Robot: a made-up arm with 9 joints. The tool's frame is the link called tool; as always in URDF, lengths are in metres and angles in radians.
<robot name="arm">
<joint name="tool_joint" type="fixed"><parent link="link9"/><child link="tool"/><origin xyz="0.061 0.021 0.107"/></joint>
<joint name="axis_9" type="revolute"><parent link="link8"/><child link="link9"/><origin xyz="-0.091 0.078 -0.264"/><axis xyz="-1 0 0"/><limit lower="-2.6" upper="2.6" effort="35" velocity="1.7"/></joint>
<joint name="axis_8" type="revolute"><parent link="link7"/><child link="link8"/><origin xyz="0.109 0.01 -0.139"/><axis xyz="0 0 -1"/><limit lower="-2.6" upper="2.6" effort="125" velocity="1.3"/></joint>
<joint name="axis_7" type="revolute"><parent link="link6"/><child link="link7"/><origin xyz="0.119 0.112 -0.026"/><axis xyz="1 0 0"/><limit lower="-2.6" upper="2.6" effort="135" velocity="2.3"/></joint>
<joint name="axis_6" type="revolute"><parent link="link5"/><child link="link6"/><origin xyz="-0.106 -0.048 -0.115"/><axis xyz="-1 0 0"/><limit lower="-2.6" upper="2.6" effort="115" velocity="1.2"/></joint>
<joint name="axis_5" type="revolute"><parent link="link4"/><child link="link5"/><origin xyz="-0.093 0.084 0.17"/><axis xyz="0 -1 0"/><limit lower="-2.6" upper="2.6" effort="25" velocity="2.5"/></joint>
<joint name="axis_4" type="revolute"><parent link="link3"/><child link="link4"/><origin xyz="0.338 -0.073 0.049"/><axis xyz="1 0 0"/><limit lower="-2.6" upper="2.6" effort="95" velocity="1.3"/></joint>
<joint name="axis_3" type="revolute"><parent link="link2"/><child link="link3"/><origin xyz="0.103 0.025 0.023"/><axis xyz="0 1 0"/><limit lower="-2.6" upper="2.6" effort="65" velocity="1"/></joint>
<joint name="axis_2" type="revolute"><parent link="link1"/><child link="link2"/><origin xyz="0.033 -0.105 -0.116"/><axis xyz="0 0 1"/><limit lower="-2.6" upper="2.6" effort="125" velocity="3"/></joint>
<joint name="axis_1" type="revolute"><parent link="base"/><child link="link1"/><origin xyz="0 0 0.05"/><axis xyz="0 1 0"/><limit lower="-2.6" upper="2.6" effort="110" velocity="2"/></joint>
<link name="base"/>
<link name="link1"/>
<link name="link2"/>
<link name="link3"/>
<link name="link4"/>
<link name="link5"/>
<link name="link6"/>
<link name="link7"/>
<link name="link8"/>
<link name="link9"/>
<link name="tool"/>
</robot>
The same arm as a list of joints. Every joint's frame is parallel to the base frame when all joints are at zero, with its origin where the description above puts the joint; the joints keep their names.
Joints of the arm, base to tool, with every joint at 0 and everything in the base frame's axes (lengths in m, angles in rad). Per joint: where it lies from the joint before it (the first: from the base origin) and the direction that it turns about. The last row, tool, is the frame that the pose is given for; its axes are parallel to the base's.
axis_1: axis 0 1 0 xyz 0 0 0.05
axis_2: axis 0 0 1 xyz 0.033 -0.105 -0.116
axis_3: axis 0 1 0 xyz 0.103 0.025 0.023
axis_4: axis 1 0 0 xyz 0.338 -0.073 0.049
axis_5: axis 0 -1 0 xyz -0.093 0.084 0.17
axis_6: axis -1 0 0 xyz -0.106 -0.048 -0.115
axis_7: axis 1 0 0 xyz 0.119 0.112 -0.026
axis_8: axis 0 0 -1 xyz 0.109 0.01 -0.139
axis_9: axis -1 0 0 xyz -0.091 0.078 -0.264
tool: xyz 0.061 0.021 0.107
Joint limits (rad, base to tool): -2.6..2.6 -2.6..2.6 -2.6..2.6 -2.6..2.6 -2.6..2.6 -2.6..2.6 -2.6..2.6 -2.6..2.6 -2.6..2.6

